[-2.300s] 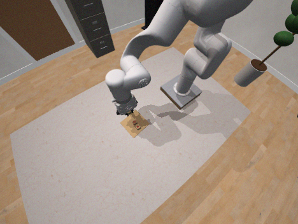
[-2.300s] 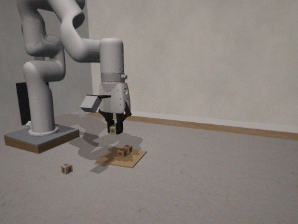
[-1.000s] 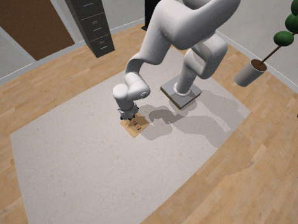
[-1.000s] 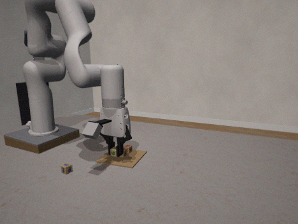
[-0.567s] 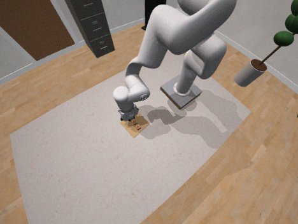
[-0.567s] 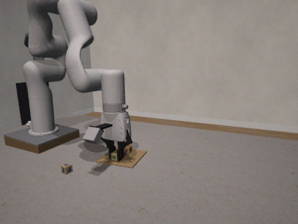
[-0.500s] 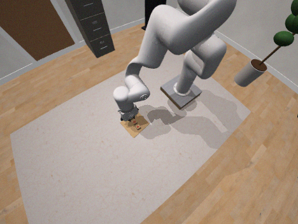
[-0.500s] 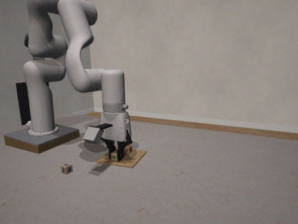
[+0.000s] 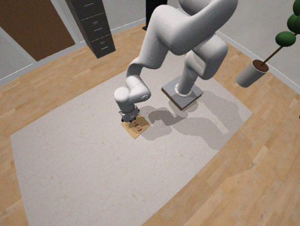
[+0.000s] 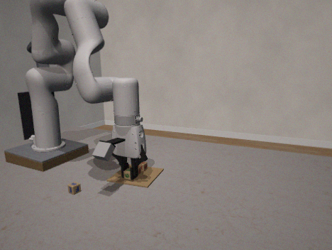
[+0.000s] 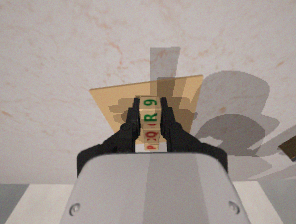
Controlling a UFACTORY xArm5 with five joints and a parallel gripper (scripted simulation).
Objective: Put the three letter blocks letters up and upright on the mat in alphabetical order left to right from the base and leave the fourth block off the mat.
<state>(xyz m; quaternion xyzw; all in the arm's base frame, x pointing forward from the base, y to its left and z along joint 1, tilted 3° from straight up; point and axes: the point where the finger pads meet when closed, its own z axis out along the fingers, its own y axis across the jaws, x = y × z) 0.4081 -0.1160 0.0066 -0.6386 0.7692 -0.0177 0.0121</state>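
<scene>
My hand is 1 cm short of the tan mat, 4 cm to the right of it and 3 cm above it. Also, from my hand: blue-lettered block 12 cm behind, 11 cm to the right, 2 cm below.
</scene>
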